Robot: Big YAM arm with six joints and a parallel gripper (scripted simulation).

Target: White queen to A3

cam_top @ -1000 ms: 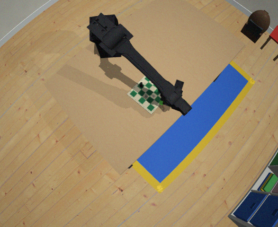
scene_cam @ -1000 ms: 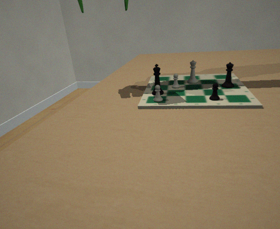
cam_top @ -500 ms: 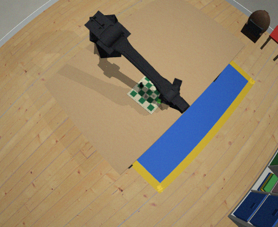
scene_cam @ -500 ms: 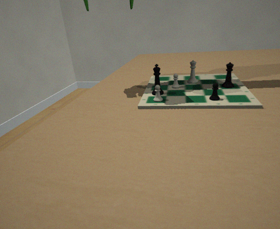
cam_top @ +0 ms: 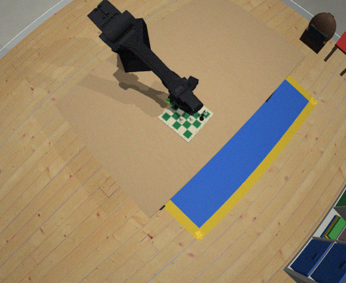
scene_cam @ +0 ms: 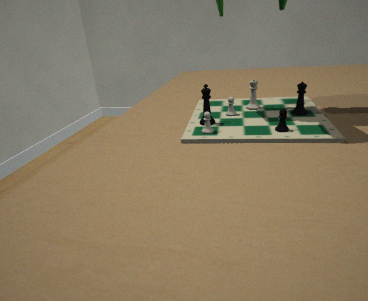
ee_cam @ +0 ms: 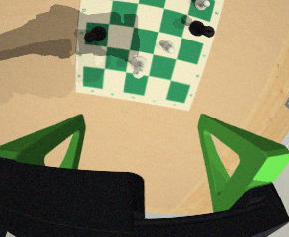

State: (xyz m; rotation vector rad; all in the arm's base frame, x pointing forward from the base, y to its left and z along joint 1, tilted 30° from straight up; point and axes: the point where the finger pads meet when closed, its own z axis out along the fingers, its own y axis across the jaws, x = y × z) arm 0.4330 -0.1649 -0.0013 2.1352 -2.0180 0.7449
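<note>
Now: hand 140 mm above the white queen and 10 mm past it. From my hand the other things lie so: black queen (140 mm below, 70 mm behind, 50 mm to the left); black king (140 mm below, 80 mm ahead, 60 mm to the left); green-and-cream chessboard (170 mm below, 40 mm to the left).
</note>
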